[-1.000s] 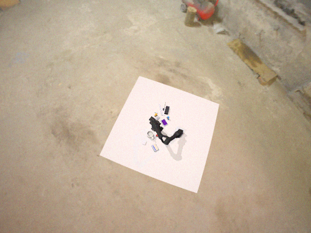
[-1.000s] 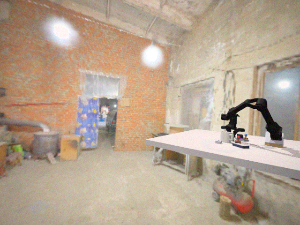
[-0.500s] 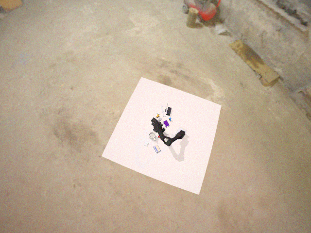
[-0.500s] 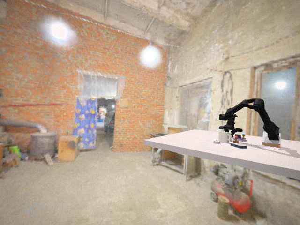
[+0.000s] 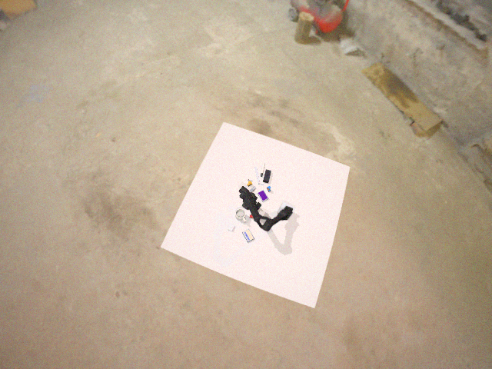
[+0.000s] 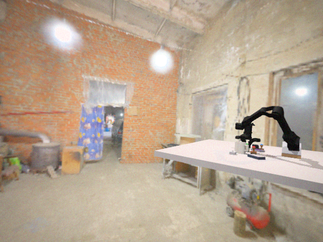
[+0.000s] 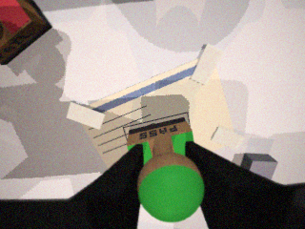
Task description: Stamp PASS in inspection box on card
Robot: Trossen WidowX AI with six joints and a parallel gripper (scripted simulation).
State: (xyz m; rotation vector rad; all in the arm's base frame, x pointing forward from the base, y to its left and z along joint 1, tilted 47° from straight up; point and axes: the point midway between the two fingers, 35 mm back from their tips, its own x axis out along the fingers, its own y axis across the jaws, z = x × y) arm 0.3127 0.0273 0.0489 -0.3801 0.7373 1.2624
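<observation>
My gripper tip is 3 cm above the cream card. The rest, counted from my gripper tip: pass stamp: right at my gripper tip; then red stamp: 6 cm behind, 9 cm to the left; then grey bar: 4 cm ahead, 10 cm to the right, 2 cm below.
</observation>
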